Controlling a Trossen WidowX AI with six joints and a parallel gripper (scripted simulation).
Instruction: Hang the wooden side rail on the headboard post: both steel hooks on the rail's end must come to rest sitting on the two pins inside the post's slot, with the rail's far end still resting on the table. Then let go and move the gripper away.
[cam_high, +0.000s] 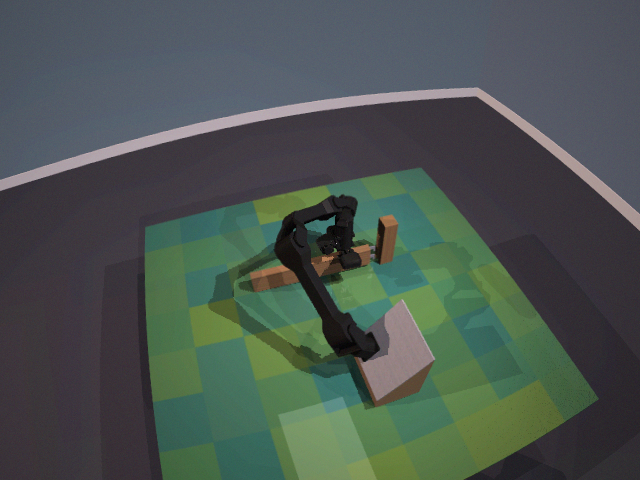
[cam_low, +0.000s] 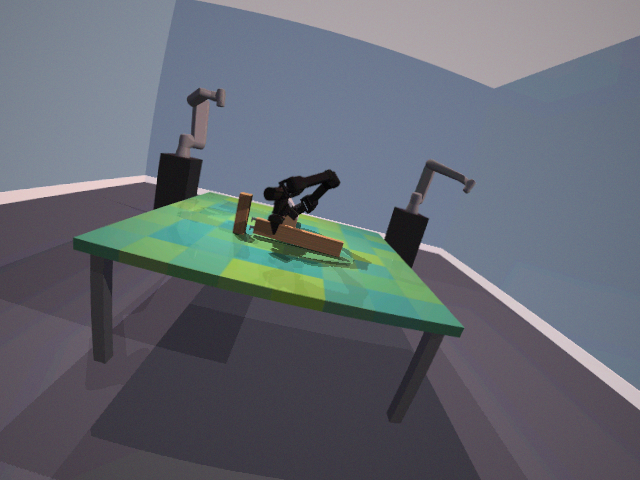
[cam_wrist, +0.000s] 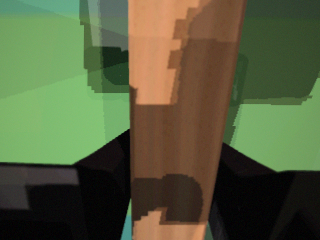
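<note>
My gripper tip is now 16 cm to the left of the headboard post and 6 cm below it.
</note>
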